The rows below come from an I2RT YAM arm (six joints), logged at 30 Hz.
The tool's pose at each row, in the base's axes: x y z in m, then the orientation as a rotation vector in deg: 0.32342 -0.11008 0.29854 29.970 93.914 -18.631; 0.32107 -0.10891 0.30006 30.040 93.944 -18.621; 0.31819 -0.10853 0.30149 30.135 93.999 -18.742; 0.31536 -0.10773 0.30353 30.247 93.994 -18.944; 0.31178 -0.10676 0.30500 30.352 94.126 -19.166; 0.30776 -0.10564 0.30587 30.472 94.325 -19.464
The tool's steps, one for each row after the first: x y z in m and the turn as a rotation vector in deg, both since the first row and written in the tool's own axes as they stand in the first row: -0.00115 -0.00007 -0.00280 0.035 0.047 0.040; -0.00229 -0.00109 -0.00566 0.172 0.107 0.012; -0.00398 -0.00168 -0.00876 0.371 0.105 -0.035; -0.00502 -0.00256 -0.01251 0.579 0.229 -0.136; -0.00542 -0.00358 -0.01663 0.845 0.411 -0.290
